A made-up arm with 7 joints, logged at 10 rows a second.
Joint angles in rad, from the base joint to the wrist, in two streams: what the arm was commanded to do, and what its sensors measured. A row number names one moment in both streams.
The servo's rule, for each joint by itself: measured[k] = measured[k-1] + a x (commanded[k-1-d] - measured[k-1]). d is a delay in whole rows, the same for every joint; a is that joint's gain. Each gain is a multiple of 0.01, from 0.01 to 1. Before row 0 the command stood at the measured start. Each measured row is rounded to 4 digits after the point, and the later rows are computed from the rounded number. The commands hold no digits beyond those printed.
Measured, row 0:
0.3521 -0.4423 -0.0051 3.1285 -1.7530 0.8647 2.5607
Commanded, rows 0 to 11:
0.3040 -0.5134 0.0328 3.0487 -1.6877 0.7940 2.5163
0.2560 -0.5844 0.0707 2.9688 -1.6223 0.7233 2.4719
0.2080 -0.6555 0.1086 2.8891 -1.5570 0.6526 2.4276
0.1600 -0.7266 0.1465 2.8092 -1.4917 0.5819 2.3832
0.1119 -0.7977 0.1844 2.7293 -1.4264 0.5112 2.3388
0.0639 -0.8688 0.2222 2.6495 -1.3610 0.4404 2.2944
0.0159 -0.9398 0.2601 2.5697 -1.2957 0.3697 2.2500
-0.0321 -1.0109 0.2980 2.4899 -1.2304 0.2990 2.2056
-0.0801 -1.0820 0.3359 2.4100 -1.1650 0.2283 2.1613
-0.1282 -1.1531 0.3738 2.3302 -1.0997 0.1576 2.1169
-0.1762 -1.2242 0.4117 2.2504 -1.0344 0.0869 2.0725
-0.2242 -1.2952 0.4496 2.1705 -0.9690 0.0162 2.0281
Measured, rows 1 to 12:
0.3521 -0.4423 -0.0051 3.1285 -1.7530 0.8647 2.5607
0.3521 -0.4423 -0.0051 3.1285 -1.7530 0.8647 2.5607
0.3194 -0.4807 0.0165 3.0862 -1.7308 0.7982 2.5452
0.2763 -0.5367 0.0474 3.0240 -1.6939 0.7278 2.5195
0.2299 -0.6009 0.0823 2.9525 -1.6474 0.6571 2.4873
0.1824 -0.6688 0.1189 2.8766 -1.5945 0.5864 2.4509
0.1345 -0.7384 0.1562 2.7985 -1.5373 0.5157 2.4117
0.0865 -0.8088 0.1938 2.7195 -1.4774 0.4449 2.3706
0.0385 -0.8795 0.2316 2.6401 -1.4156 0.3742 2.3284
-0.0095 -0.9505 0.2694 2.5605 -1.3526 0.3035 2.2854
-0.0575 -1.0215 0.3073 2.4807 -1.2888 0.2328 2.2420
-0.1056 -1.0926 0.3452 2.4009 -1.2245 0.1621 2.1982
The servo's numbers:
d 2
a 0.68 0.54 0.57 0.53 0.34 0.94 0.35

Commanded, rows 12 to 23:
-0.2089 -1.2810 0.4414 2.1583 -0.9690 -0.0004 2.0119
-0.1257 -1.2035 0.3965 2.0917 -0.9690 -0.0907 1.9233
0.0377 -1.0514 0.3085 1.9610 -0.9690 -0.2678 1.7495
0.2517 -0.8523 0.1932 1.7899 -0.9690 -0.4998 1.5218
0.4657 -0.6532 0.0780 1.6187 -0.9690 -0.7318 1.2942
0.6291 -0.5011 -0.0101 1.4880 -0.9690 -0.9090 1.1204
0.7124 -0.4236 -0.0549 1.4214 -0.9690 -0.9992 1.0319
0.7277 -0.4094 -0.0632 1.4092 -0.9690 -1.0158 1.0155
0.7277 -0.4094 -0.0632 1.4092 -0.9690 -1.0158 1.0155
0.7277 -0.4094 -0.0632 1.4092 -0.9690 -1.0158 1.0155
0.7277 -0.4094 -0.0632 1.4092 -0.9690 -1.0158 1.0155
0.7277 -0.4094 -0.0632 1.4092 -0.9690 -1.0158 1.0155
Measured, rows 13 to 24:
-0.1536 -1.1637 0.3831 2.3211 -1.1599 0.0914 2.1542
-0.2016 -1.2347 0.4210 2.2413 -1.0950 0.0207 2.1101
-0.2066 -1.2597 0.4326 2.1973 -1.0522 0.0009 2.0757
-0.1516 -1.2294 0.4120 2.1413 -1.0239 -0.0852 2.0224
-0.0229 -1.1333 0.3530 2.0457 -1.0052 -0.2568 1.9269
0.1638 -0.9816 0.2619 1.9101 -0.9929 -0.4852 1.7851
0.3691 -0.8043 0.1571 1.7557 -0.9848 -0.7170 1.6133
0.5459 -0.6406 0.0618 1.6138 -0.9794 -0.8975 1.4408
0.6591 -0.5234 -0.0047 1.5118 -0.9759 -0.9931 1.2977
0.7057 -0.4618 -0.0380 1.4574 -0.9736 -1.0144 1.1989
0.7207 -0.4335 -0.0524 1.4319 -0.9720 -1.0157 1.1347
0.7255 -0.4205 -0.0586 1.4199 -0.9710 -1.0158 1.0930

